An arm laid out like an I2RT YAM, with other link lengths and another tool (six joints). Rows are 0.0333 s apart.
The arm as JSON. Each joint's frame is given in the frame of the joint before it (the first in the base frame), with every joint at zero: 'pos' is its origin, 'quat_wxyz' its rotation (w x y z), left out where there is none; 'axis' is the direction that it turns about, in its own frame. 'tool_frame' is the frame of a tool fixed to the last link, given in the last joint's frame.
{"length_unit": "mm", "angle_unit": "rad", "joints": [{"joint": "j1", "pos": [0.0, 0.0, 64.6], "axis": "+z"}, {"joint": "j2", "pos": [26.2, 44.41, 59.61], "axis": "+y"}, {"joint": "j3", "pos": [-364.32, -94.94, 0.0], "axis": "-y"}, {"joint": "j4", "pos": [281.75, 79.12, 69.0], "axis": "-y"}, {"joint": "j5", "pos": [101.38, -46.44, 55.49], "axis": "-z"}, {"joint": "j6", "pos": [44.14, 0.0, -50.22], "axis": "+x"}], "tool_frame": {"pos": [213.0, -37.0, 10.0], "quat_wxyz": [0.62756, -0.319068, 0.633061, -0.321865]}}
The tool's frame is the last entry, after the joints.
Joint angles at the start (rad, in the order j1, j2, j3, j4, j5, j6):
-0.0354 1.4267 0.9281 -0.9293 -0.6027 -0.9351
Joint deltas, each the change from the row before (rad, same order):
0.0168 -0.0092 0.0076 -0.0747 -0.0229 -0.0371
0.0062 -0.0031 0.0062 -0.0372 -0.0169 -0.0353
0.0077 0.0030 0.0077 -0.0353 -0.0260 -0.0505
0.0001 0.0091 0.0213 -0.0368 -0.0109 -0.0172
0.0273 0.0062 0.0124 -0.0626 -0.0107 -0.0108
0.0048 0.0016 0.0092 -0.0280 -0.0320 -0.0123
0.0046 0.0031 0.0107 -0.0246 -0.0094 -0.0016
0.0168 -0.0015 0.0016 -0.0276 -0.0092 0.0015
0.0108 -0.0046 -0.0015 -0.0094 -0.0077 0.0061
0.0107 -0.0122 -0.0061 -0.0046 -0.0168 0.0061
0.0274 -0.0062 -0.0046 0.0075 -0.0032 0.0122
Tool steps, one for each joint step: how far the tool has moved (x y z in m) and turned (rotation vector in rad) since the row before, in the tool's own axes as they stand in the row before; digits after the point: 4 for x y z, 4 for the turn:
-0.0191 0.0165 0.0007 -0.0459 -0.0416 -0.0178
-0.0108 0.0062 0.0000 -0.0182 -0.0254 -0.0239
-0.0130 0.0040 0.0012 -0.0160 -0.0356 -0.0381
-0.0061 0.0008 -0.0022 -0.0128 -0.0180 -0.0020
-0.0164 0.0127 0.0047 -0.0506 -0.0355 0.0033
-0.0121 0.0005 -0.0002 -0.0025 -0.0367 -0.0027
-0.0060 0.0018 -0.0004 -0.0100 -0.0152 0.0062
-0.0095 0.0067 0.0033 -0.0229 -0.0199 0.0054
-0.0058 0.0028 0.0019 -0.0078 -0.0111 0.0024
-0.0082 0.0020 0.0016 0.0013 -0.0166 -0.0026
-0.0066 0.0011 0.0051 -0.0110 -0.0054 -0.0138

